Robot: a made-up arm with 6 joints.
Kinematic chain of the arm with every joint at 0, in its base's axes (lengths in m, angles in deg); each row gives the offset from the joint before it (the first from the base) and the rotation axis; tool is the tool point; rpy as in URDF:
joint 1: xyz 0 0 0.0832 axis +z
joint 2: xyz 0 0 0 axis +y
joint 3: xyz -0.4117 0 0.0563 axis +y
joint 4: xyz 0.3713 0 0.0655 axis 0.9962 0 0.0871
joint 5: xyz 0 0 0 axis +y
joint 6: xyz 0.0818 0 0.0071 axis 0.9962 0 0.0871
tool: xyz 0 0 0 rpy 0 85 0
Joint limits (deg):
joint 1: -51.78..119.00
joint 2: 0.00..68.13
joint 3: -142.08..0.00
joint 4: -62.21..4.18
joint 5: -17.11..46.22
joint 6: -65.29..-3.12
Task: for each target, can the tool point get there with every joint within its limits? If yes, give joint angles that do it. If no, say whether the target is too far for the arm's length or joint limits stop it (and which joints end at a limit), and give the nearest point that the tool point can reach.
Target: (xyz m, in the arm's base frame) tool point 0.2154 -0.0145 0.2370
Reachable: yes | joints -2.56 55.41 -18.93 -33.05 6.22 -39.17
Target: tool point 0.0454 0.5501 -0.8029
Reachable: no: too far | nearest point 0.0109 0.1324 0.0917 | short by 0.988 m
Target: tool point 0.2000 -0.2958 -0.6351
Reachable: no: joint limits stop it (at a limit: joint 1, joint 2, joint 3) | nearest point 0.0742 -0.0983 0.0879 | short by 0.760 m
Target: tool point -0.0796 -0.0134 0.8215
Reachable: yes | joints 3.96 42.58 -100.89 -38.28 8.90 -49.20
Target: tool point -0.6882 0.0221 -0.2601
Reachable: no: joint limits stop it (at a limit: joint 2, joint 3, joint 5) | nearest point -0.8234 0.0264 0.3384 | short by 0.614 m
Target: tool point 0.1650 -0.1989 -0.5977
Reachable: no: joint limits stop it (at a limit: joint 2, joint 3) | nearest point 0.0733 -0.0884 0.0857 | short by 0.698 m
